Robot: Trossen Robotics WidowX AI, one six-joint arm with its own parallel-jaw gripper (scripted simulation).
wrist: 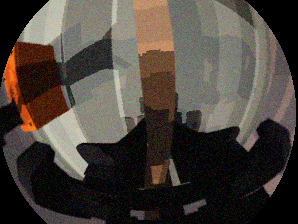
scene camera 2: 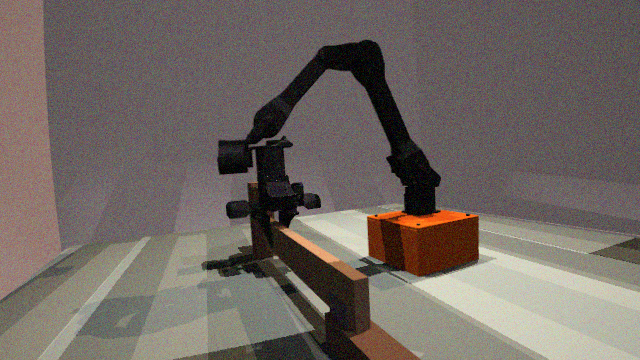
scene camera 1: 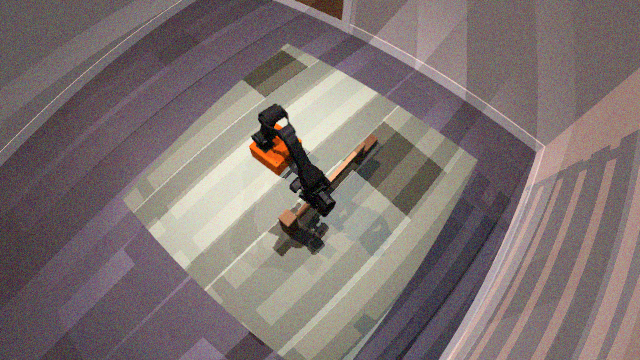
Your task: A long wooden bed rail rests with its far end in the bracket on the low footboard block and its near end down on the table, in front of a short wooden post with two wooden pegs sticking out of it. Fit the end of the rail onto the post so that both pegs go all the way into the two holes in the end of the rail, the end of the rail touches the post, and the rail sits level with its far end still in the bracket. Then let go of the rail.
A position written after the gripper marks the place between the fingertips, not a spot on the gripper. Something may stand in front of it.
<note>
In view: the gripper [scene camera 2: 277, 246] and a wooden rail [scene camera 2: 322, 272].
The gripper shows as well in the wrist view [wrist: 154, 119].
</note>
